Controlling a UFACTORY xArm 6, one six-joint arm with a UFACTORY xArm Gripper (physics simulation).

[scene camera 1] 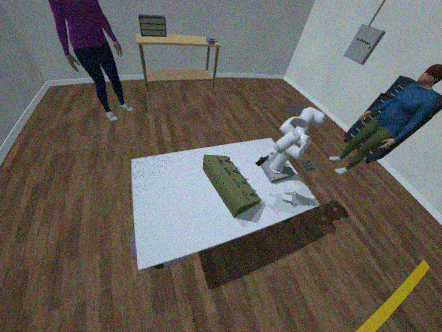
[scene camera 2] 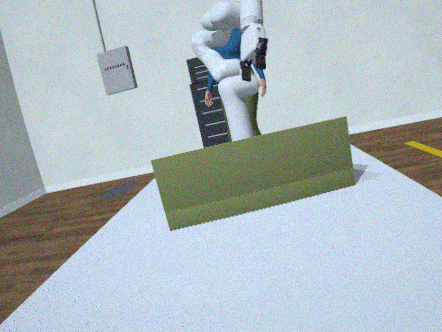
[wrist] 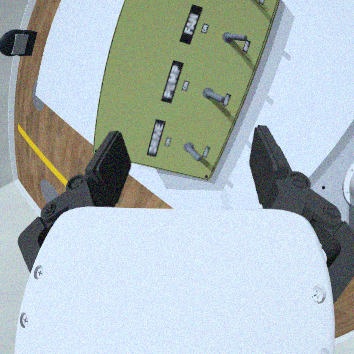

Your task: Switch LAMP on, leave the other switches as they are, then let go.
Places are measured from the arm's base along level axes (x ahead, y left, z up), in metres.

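Where they show: gripper, fingertip midpoint: (scene camera 1: 259, 162) (scene camera 2: 253, 74) (wrist: 187, 144); arm's base, origin of the base link: (scene camera 1: 276, 167).
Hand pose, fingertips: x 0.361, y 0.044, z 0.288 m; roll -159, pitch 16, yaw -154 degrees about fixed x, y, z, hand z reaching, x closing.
Things, the pixels of their centre, and the offset from my fingertips. "spot": a spot on its surface instead. Level surfaces: height alone.
- green sloped switch panel, body centre: (wrist: 188, 57) (scene camera 2: 252, 174) (scene camera 1: 229, 181) 0.075 m right, 0.133 m ahead, 0.276 m down
- FAN label, body centre: (wrist: 190, 23) 0.136 m right, 0.128 m ahead, 0.214 m down
- PUMP, surface spot: (wrist: 172, 81) spot: 0.016 m right, 0.120 m ahead, 0.215 m down
- blurred third label, body centre: (wrist: 155, 138) 0.104 m left, 0.114 m ahead, 0.214 m down
- FAN lever, body centre: (wrist: 235, 36) 0.141 m right, 0.046 m ahead, 0.228 m down
- middle lever, body centre: (wrist: 214, 95) 0.021 m right, 0.039 m ahead, 0.228 m down
- lower lever, body centre: (wrist: 193, 152) 0.099 m left, 0.032 m ahead, 0.228 m down
- white table, its level: 0.342 m down
A green sloped switch panel (scene camera 1: 230, 185) (scene camera 2: 255, 165) (wrist: 135, 85) stands on the white table. In the wrist view it shows a FAN label (wrist: 191, 24), a blurred label that seems to read PUMP (wrist: 172, 81), and a blurred third label (wrist: 156, 137). Grey levers stand beside them: the FAN lever (wrist: 235, 37), the middle lever (wrist: 215, 95) and the lower lever (wrist: 192, 151). Part of another lever (wrist: 261, 2) shows at the top edge. I cannot read LAMP in any view. My gripper (scene camera 1: 262, 160) (scene camera 2: 253, 67) (wrist: 187, 144) is open and empty, above the table on the panel's lever side, apart from the levers.
The white table (scene camera 1: 170, 220) (scene camera 2: 250, 280) bears the panel and the arm's base (scene camera 1: 280, 175). Two people (scene camera 1: 90, 30) (scene camera 1: 407, 110) stand on the floor away from the table. A wooden bench (scene camera 1: 177, 39) is at the back wall, and a grey box (scene camera 1: 364, 44) (scene camera 2: 116, 75) hangs on another wall.
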